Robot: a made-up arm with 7 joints. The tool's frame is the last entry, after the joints. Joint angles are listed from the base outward. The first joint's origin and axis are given. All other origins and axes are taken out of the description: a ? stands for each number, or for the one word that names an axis. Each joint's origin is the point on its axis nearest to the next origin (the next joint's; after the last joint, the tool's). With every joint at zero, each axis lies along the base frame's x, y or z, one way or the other. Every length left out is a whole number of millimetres.
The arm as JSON. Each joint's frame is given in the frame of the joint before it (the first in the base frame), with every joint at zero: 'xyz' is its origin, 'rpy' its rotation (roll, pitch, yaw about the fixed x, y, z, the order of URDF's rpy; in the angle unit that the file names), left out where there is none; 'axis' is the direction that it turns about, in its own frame. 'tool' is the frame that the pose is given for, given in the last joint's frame.
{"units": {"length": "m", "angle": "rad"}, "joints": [
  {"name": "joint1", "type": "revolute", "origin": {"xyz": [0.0, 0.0, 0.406]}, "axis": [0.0, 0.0, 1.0]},
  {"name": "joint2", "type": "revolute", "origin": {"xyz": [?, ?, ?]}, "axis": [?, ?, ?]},
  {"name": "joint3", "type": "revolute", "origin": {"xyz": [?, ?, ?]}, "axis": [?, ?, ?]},
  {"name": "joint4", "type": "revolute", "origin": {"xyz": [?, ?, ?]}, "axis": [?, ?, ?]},
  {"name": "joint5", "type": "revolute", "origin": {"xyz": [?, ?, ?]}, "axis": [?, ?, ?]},
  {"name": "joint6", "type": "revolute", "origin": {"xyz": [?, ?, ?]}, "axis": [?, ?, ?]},
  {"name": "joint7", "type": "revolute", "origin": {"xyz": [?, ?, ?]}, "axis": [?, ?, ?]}
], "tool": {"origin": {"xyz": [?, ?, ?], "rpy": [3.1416, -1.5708, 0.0]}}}
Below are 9 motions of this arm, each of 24 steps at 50 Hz.
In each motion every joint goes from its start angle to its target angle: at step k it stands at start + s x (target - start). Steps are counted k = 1, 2, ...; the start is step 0. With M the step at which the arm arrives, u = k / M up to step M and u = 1 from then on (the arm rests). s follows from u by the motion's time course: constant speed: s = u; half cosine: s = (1 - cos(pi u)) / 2; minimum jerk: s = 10 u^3 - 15 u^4 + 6 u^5.
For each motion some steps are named. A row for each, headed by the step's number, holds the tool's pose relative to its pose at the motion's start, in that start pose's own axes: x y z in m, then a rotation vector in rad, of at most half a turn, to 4 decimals.
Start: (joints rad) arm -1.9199 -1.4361 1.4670 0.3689 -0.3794 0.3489 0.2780
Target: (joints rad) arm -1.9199 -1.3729 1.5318 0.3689 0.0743 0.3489 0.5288
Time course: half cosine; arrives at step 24
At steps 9, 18, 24:
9: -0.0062 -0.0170 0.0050 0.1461 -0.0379 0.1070
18: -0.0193 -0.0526 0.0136 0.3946 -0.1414 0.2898
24: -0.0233 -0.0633 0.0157 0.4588 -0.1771 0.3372

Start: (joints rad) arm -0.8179 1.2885 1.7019 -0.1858 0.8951 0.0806 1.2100
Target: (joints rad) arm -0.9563 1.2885 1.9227 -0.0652 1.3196 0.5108 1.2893
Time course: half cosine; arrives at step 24
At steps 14, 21, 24:
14: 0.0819 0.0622 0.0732 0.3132 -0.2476 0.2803
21: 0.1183 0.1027 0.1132 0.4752 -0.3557 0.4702
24: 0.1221 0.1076 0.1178 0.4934 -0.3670 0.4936

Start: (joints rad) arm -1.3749 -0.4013 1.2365 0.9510 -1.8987 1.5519 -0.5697
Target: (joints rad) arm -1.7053 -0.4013 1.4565 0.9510 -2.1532 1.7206 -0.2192
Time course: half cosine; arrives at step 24
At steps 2, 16, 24:
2: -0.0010 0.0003 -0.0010 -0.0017 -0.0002 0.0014
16: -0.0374 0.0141 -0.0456 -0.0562 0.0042 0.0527
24: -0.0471 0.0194 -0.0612 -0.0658 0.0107 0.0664

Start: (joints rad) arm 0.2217 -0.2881 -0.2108 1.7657 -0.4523 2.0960 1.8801
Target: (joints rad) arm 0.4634 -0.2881 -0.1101 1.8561 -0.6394 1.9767 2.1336
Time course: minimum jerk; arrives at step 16
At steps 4, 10, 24:
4: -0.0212 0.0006 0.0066 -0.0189 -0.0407 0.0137
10: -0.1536 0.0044 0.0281 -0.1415 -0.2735 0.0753
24: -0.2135 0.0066 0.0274 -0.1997 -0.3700 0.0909

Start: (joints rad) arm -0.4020 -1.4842 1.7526 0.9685 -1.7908 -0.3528 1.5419
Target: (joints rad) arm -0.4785 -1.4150 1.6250 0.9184 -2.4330 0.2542 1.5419
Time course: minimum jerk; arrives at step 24
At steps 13, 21, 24:
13: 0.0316 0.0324 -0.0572 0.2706 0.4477 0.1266
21: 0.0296 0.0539 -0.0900 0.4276 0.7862 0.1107
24: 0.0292 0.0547 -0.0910 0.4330 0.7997 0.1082

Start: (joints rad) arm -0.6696 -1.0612 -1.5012 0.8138 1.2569 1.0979 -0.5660
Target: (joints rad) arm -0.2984 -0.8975 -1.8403 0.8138 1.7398 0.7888 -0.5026
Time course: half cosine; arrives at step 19
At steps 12, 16, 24:
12: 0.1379 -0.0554 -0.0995 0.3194 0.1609 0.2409
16: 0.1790 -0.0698 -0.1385 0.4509 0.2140 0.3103
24: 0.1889 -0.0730 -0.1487 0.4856 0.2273 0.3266

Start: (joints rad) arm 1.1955 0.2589 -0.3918 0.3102 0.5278 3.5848 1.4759
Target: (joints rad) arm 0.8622 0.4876 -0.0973 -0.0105 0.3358 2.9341 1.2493
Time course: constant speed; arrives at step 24
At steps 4, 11, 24:
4: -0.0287 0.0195 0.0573 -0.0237 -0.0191 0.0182
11: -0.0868 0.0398 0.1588 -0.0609 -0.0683 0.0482
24: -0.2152 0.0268 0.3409 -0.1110 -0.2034 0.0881

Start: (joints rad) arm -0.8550 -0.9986 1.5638 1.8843 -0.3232 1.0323 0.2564
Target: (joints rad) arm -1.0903 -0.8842 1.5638 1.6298 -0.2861 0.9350 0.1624
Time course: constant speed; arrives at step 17
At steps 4, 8, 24:
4: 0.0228 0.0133 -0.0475 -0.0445 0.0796 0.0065
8: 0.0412 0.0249 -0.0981 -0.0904 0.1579 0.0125
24: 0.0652 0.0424 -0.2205 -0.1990 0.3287 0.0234

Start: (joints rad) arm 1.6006 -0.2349 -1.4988 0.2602 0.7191 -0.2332 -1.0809
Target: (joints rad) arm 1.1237 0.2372 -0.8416 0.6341 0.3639 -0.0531 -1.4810
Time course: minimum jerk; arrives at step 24
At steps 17, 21, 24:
17: -0.3104 0.0231 -0.1423 -0.1227 0.0806 0.0003
21: -0.3361 0.0073 -0.1724 -0.1556 0.0804 -0.0339
24: -0.3386 0.0051 -0.1761 -0.1596 0.0801 -0.0385

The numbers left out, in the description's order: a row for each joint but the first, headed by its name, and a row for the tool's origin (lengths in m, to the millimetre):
joint2: xyz 0.0 -0.069 0.0, axis 0.0 -1.0 0.0
joint3: xyz 0.0 0.0 0.412, axis 0.0 0.0 1.0
joint4: xyz 0.019 0.05 0.0, axis 0.0 1.0 0.0
joint5: xyz -0.017 0.0 0.464, axis 0.0 0.0 1.0
joint6: xyz 0.0 -0.101 0.0, axis 0.0 -1.0 0.0
joint7: xyz 0.011 0.0 0.08, axis 1.0 0.0 0.0
tool: xyz 0.0 0.0 0.0

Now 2 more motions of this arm.
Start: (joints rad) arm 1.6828 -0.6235 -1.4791 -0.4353 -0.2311 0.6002 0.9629
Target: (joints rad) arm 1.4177 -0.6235 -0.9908 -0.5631 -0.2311 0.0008 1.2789
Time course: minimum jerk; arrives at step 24
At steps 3, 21, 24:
3: 0.0002 0.0020 0.0017 -0.0074 -0.0077 0.0088
21: 0.0091 0.1560 0.0931 -0.5164 -0.4254 0.5217
24: 0.0092 0.1590 0.0944 -0.5258 -0.4316 0.5297

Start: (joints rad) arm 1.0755 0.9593 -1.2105 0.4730 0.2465 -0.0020 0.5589
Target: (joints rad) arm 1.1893 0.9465 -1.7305 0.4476 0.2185 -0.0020 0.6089
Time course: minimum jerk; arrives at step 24
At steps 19, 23, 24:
19: 0.0544 0.1101 -0.0006 -0.3508 0.2073 0.2443
23: 0.0567 0.1164 -0.0017 -0.3754 0.2219 0.2592
24: 0.0567 0.1165 -0.0017 -0.3757 0.2220 0.2593

